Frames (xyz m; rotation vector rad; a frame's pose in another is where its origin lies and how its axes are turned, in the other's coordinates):
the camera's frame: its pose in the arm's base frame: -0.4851 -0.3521 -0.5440 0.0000 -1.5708 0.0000
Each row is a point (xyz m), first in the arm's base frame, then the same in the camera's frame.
Working: the arm's base frame: its pose in the camera's frame: 0.5440 0.3521 -0.4851 0.0000 1.5708 0.0000

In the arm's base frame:
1: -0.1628 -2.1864 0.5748
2: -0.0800 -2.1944 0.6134
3: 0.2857 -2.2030 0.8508
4: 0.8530 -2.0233 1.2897
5: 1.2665 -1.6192 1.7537
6: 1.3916 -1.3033 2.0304
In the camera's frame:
1: 1.1188 -1.8343 -0.3223
2: 1.1574 -1.8423 -0.4051
3: 1.3948 -1.8509 -0.7708
4: 1.8337 -1.6712 -1.3381
5: 2.2977 -1.2671 -1.7516
6: 2.5744 -0.9512 -1.8767

